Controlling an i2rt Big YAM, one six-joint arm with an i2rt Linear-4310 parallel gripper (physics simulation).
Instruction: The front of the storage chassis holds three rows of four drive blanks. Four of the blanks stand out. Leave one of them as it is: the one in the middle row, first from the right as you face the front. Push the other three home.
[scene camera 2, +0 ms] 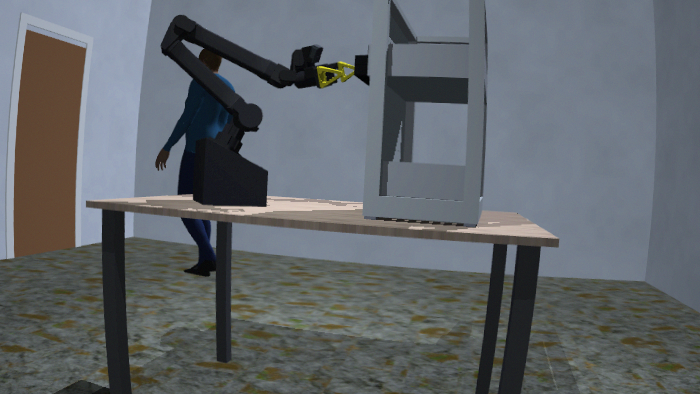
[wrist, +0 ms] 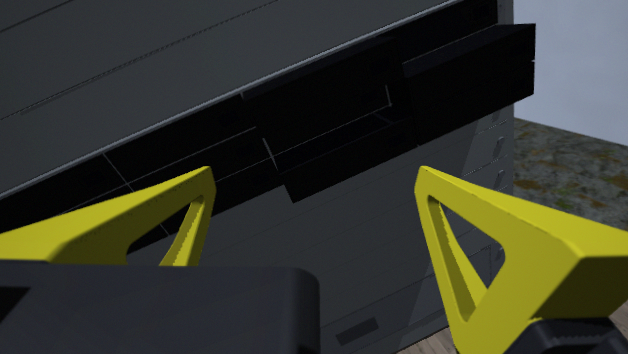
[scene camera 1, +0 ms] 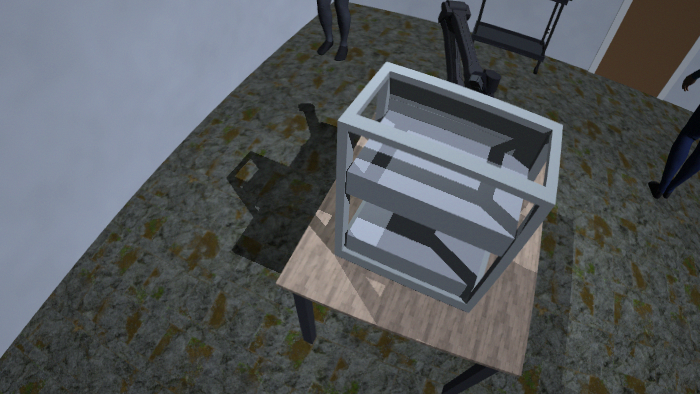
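Pixels of known places: gripper, fingertip midpoint: (scene camera 2: 350, 71) (wrist: 315, 177); arm's base at its link origin: (scene camera 2: 223, 151).
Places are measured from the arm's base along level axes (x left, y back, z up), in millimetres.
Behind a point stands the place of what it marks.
In the wrist view, the storage chassis front shows dark drive blanks in three rows, slanted. Four stand out: a top-row blank (wrist: 320, 90) @[x 32, y -444, z 283 mm], second from the right; a bottom-row blank (wrist: 350, 160) @[x 28, y -444, z 226 mm], second from the right; and in the rightmost column the middle-row blank (wrist: 470, 65) @[x -79, y -434, z 257 mm] and the bottom-row blank (wrist: 475, 107) @[x -81, y -434, z 223 mm], with a faint seam between them. The top right blank (wrist: 450, 32) @[x -95, y -468, z 277 mm] sits back. My gripper (wrist: 315, 177) @[x 68, y -376, z 265 mm] (scene camera 2: 347, 72) @[x 68, y -376, z 265 mm] is open and empty, close in front of the projecting blanks (scene camera 2: 362, 69) @[x -139, y -451, z 227 mm]. Contact cannot be told. The left finger hides part of the lower left blanks.
The grey rack (scene camera 1: 450, 157) @[x 61, y -779, z 453 mm] (scene camera 2: 375, 130) @[x -176, y -500, z 62 mm] stands on the wooden table (scene camera 1: 415, 330) @[x 146, y -930, z -162 mm] (scene camera 2: 320, 217) @[x -222, y -382, z -162 mm]. Grey panels (wrist: 320, 240) @[x 70, y -498, z 123 mm] lie below the blanks. A person (scene camera 2: 207, 110) stands behind the arm. A dark cart (scene camera 1: 507, 40) stands by the wall.
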